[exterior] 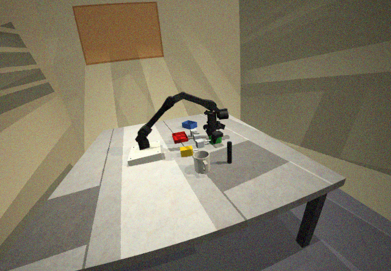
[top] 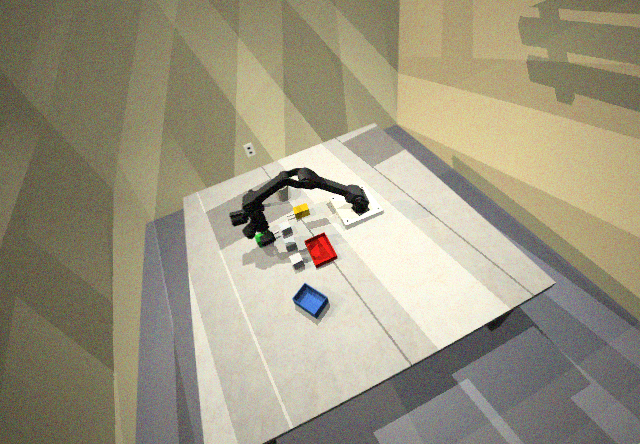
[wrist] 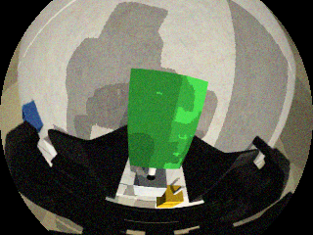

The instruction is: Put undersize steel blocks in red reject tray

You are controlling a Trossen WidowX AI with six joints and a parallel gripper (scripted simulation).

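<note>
The green GO gauge is 10 mm behind my gripper tip and 20 mm above it. Round my gripper tip: black cylinder 40 mm behind, 240 mm to the right, 50 mm above; yellow block 180 mm behind, 50 mm to the right, 10 mm above; steel block 70 mm behind, 100 mm to the left, 10 mm above.
</note>
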